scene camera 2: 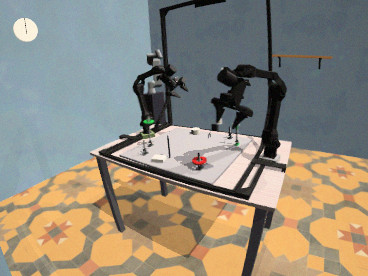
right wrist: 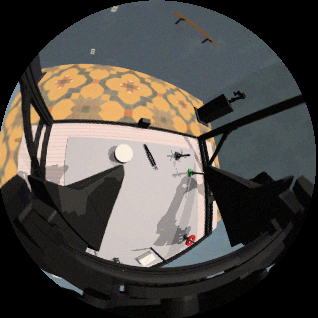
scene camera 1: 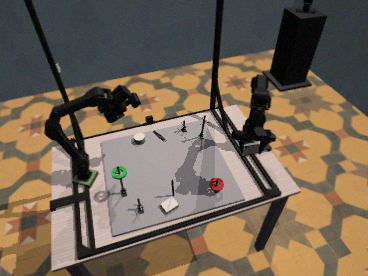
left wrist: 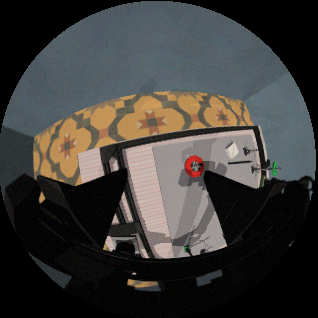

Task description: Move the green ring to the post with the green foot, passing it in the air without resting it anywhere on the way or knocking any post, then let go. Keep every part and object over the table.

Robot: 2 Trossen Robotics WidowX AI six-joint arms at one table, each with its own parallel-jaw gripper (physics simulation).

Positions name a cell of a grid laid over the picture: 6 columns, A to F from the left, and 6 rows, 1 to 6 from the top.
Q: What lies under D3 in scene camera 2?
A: My left gripper.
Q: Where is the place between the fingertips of my left gripper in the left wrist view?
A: D4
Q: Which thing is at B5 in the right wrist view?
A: My right gripper.
